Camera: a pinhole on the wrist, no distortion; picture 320 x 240 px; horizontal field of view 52.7 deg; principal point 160.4 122.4 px. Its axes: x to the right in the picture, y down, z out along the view. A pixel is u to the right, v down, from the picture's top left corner.
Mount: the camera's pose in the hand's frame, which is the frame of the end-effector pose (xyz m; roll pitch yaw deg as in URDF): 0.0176 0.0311 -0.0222 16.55 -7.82 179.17
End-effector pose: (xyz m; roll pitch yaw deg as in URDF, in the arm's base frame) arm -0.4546 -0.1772 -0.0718 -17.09 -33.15 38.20
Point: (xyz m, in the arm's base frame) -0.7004 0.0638 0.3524
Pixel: 96 101
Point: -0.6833 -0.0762 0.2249
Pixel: 167 143
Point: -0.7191 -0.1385 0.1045
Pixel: 283 132
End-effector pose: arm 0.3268 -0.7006 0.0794 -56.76 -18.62 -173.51
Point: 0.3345 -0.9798 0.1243
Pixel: 182 111
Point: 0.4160 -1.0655 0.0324
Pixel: 275 28
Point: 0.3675 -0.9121 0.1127
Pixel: 238 135
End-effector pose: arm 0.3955 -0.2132 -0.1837 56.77 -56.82 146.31
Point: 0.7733 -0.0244 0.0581
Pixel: 160 200
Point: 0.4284 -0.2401 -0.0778
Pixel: 22 24
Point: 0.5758 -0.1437 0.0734
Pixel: 60 131
